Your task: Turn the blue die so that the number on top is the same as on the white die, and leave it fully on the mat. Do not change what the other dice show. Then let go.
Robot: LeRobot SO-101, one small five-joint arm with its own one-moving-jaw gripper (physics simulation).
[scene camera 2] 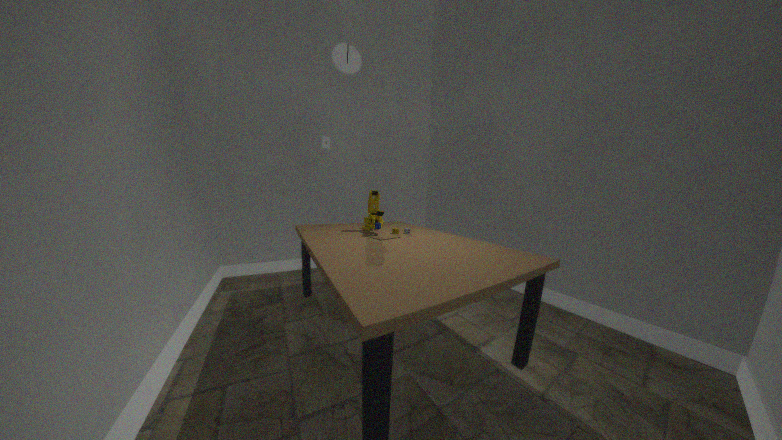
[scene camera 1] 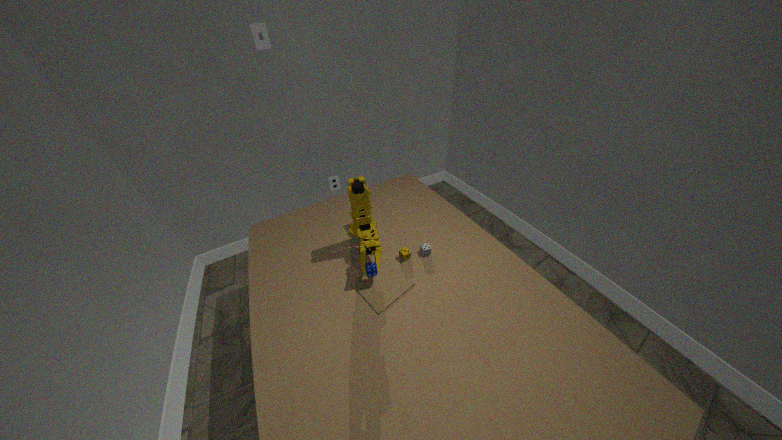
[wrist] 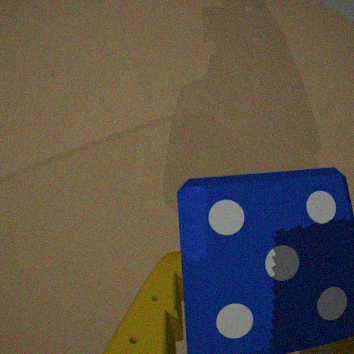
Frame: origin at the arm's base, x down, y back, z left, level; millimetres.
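Seen in the pictures: hand, tool point: [scene camera 2: 380, 228] [scene camera 1: 376, 271] [wrist: 186, 269]; arm's base, link origin: [scene camera 2: 371, 229] [scene camera 1: 365, 232].
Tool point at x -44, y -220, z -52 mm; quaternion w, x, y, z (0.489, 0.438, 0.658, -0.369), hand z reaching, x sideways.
Offsets run from my tool point to a thing's top centre. Level surfaces: height alone.
The blue die @[dx -31, dy +7, dz -12 mm] [scene camera 1: 371, 269] [scene camera 2: 377, 225] [wrist: 250, 245] is held between the jaws of my gripper [scene camera 1: 370, 266], raised off the surface near the mat's back left part. In the wrist view, a face with five white pips is turned to the camera, partly shaded; one yellow jaw presses its left side and the other shows at the lower right corner. The die's underside is hidden. The white die @[dx +14, dy +18, dz +191 mm] [scene camera 1: 425, 249] [scene camera 2: 406, 231] stands right of the mat's back part; its top pips are too small to read surely. The thin tan mat @[dx +40, dy -18, dz +5 mm] [scene camera 1: 381, 299] nearly matches the table.
A yellow die @[dx +14, dy +37, dz +120 mm] [scene camera 1: 404, 253] [scene camera 2: 394, 231] stands between my gripper and the white die, close to the white one. The wooden table @[dx +44 mm] [scene camera 1: 464, 339] [scene camera 2: 437, 268] carries the arm and dice. The arm's shadow crosses the surface in the wrist view.
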